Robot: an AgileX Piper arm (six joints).
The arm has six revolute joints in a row. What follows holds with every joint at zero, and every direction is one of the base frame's.
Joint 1 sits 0.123 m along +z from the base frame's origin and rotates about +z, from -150 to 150 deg.
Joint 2 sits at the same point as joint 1 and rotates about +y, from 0 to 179.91 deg.
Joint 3 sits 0.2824 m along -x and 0.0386 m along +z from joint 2 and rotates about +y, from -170 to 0 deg.
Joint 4 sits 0.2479 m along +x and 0.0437 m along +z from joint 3 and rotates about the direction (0.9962, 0, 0.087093), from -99.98 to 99.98 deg.
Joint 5 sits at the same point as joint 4 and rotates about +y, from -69.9 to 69.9 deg.
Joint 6 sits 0.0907 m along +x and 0.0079 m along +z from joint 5 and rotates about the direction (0.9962, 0, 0.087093), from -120 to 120 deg.
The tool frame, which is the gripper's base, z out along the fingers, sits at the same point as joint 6; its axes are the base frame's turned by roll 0, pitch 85.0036 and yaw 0 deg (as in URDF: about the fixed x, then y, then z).
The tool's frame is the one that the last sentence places.
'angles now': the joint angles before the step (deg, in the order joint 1, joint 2, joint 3, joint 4, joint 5, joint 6). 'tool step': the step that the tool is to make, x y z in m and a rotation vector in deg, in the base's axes. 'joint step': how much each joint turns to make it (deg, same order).
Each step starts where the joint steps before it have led.
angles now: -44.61 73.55 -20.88 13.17 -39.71 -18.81
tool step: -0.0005 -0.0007 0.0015 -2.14 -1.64 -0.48
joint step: -0.01 0.54 0.44 -0.18 -3.69 0.38
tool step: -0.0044 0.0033 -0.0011 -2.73 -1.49 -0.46
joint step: 0.04 0.05 1.88 -0.31 -5.00 0.15
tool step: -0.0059 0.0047 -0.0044 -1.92 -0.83 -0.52
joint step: 0.03 0.17 2.42 -0.10 -4.62 0.07
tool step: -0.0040 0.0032 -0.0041 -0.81 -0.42 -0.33
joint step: 0.00 0.34 1.67 -0.05 -2.90 0.26
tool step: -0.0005 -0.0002 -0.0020 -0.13 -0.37 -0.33
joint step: 0.01 0.71 0.35 0.21 -1.39 0.31
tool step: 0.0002 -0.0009 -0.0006 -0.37 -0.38 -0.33
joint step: 0.01 0.63 0.02 0.23 -1.20 0.10
